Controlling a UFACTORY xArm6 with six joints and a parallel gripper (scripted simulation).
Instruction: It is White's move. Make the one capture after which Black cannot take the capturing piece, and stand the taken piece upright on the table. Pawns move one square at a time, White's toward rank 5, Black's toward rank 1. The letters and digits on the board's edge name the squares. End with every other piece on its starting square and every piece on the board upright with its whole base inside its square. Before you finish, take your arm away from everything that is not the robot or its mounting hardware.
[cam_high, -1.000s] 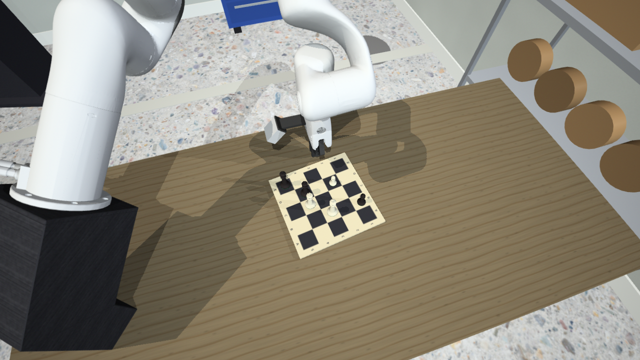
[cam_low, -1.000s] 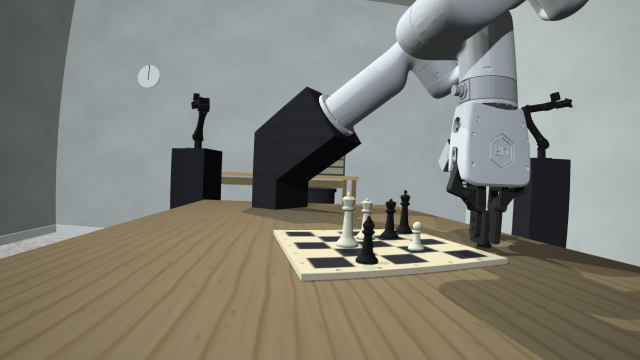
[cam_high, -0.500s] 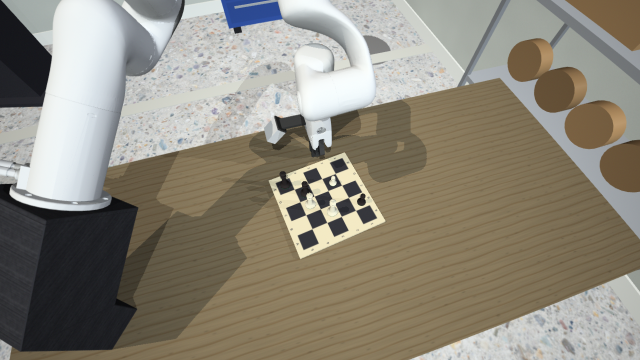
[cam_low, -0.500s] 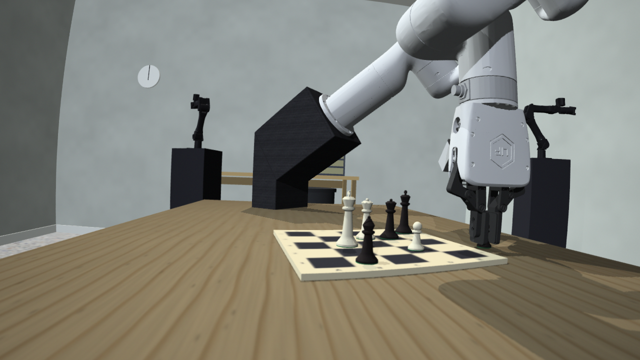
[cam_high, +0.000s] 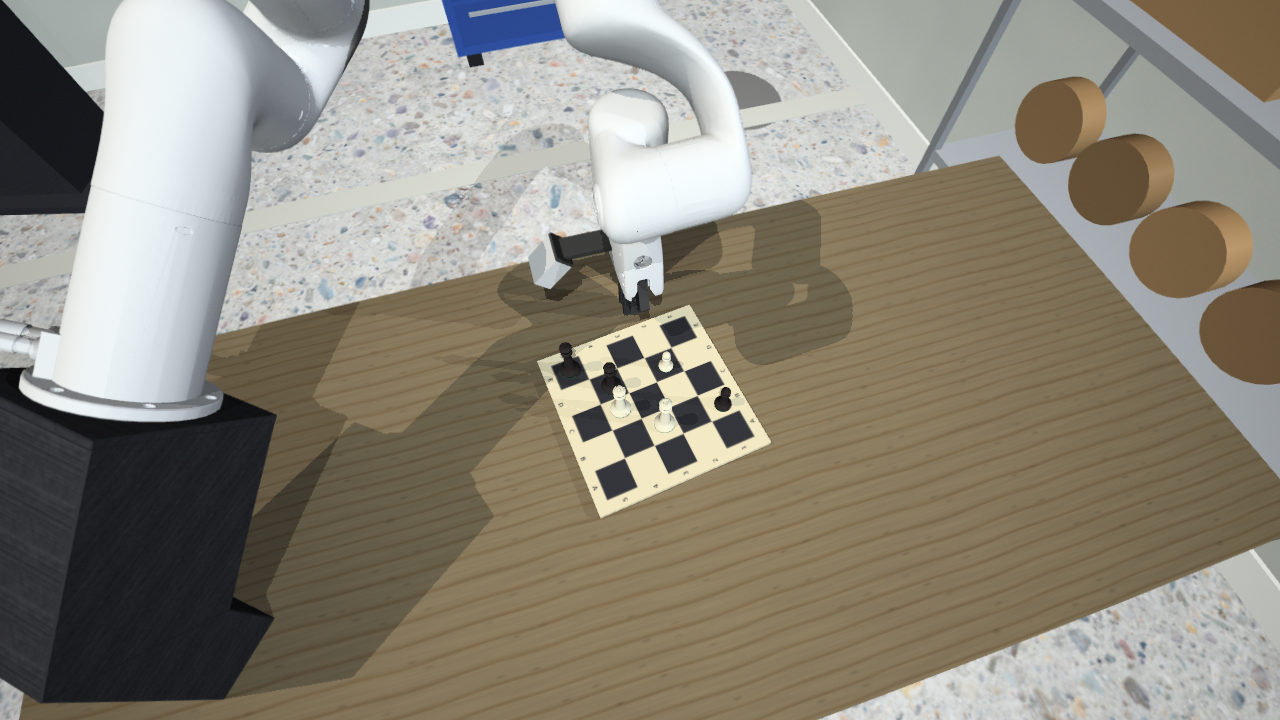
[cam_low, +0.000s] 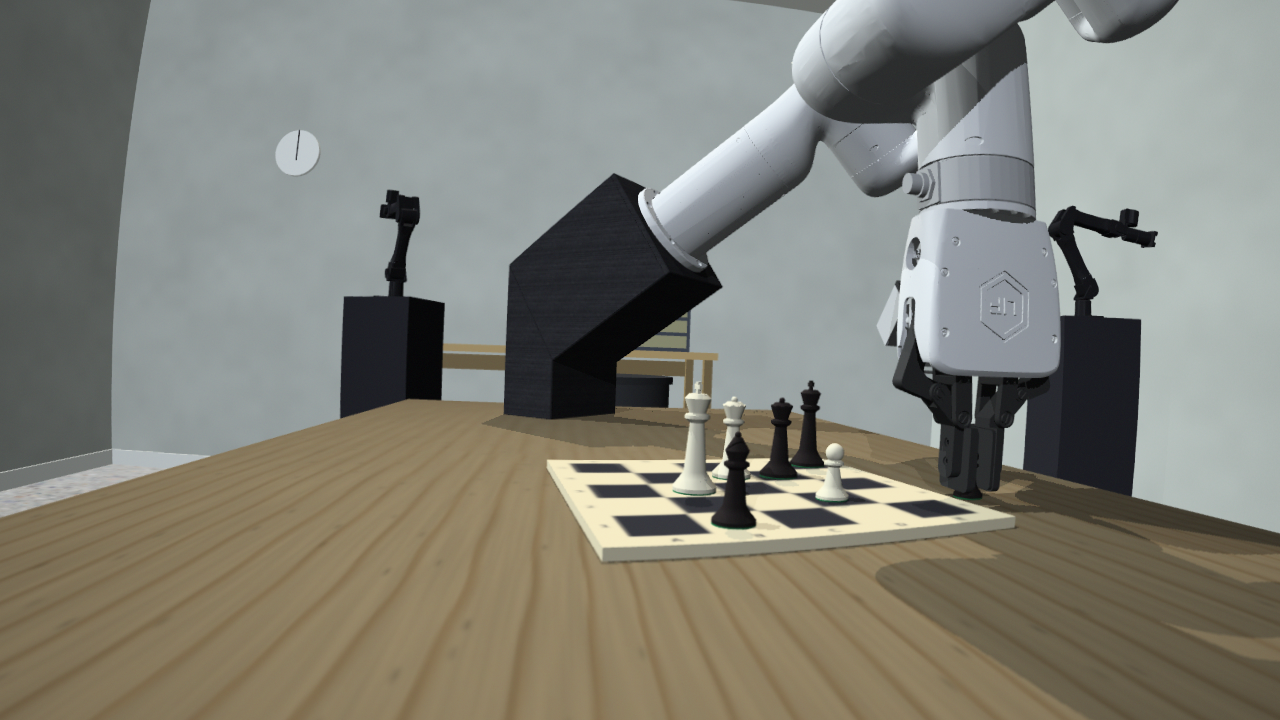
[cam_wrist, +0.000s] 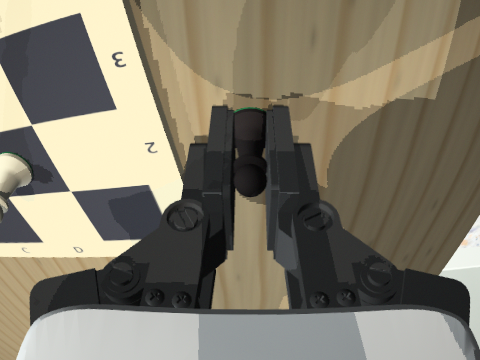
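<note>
Now: the black pawn 1 cm below my hand. Also, from my hand: black queen (12 cm to the right, 3 cm behind); black king (10 cm to the right, 8 cm behind, 1 cm above); white pawn (9 cm to the right, 4 cm ahead, 1 cm below).
</note>
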